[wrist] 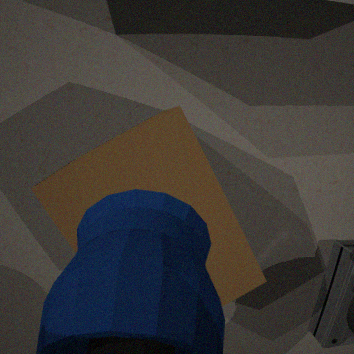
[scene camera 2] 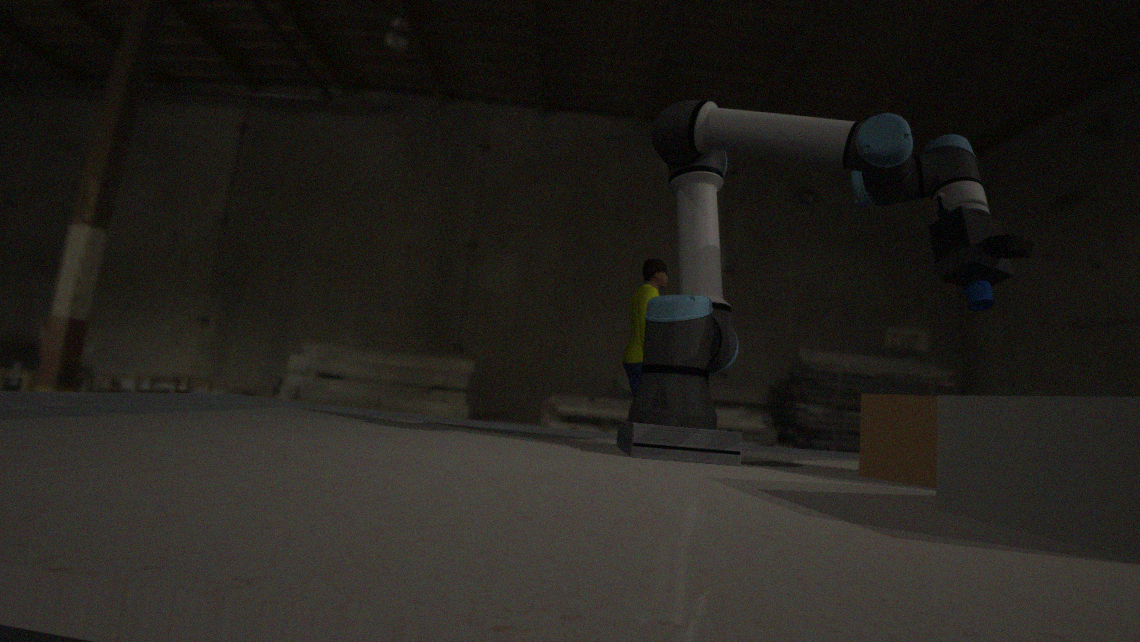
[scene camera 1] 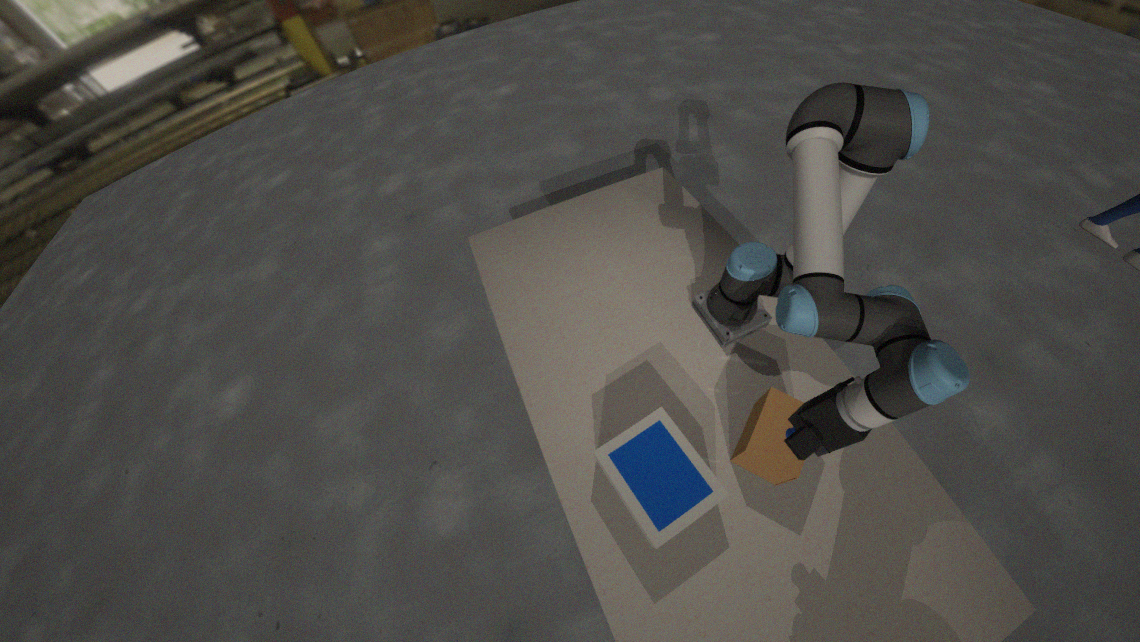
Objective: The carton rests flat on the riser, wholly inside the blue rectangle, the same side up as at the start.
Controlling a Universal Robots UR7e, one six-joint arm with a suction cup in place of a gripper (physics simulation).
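Frame: origin at the arm's base, x ahead, y left, z up, level; millimetres.
Seen in the pictures: hand, tool point: [wrist: 143,246] [scene camera 2: 981,305]; arm's base, link origin: [scene camera 2: 671,425] [scene camera 1: 731,305].
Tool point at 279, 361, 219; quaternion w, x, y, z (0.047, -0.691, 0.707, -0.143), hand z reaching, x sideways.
Observation:
Pixels of each thing's middle, then the offset from my tool point to it, as dx, dy, dz. Level surfaces: height alone.
- orange-brown carton, body centre: [wrist: 155,214] [scene camera 2: 936,440] [scene camera 1: 774,437] -68, -9, -204
- light grey riser, body centre: [scene camera 2: 1123,468] [scene camera 1: 657,476] +228, -115, -209
- blue rectangle, body centre: [scene camera 1: 659,473] +228, -115, -149
- pale mat, surface height: dz -269
The orange-brown carton [scene camera 1: 761,438] [scene camera 2: 897,438] [wrist: 150,155] rests on the pale mat beside the riser, turned at an angle. In scene camera 2 the riser partly hides it. The light grey riser [scene camera 1: 689,516] [scene camera 2: 1037,470] [wrist: 225,20] stands apart from the carton, with the blue rectangle [scene camera 1: 660,476] bare on its top. The blue rectangle does not show in the wrist view. My suction gripper [scene camera 1: 790,434] [scene camera 2: 979,295] [wrist: 142,215] is open and holds nothing. Its blue cup hangs well above the carton with a clear gap, and hides part of the carton's top in the wrist view.
The arm's base plate [scene camera 1: 727,333] [scene camera 2: 678,442] [wrist: 332,295] stands on the pale mat [scene camera 1: 558,319] behind the carton and riser. A person [scene camera 1: 1116,213] [scene camera 2: 640,319] stands on the floor beyond the base. Shelving and stacked material stand farther back.

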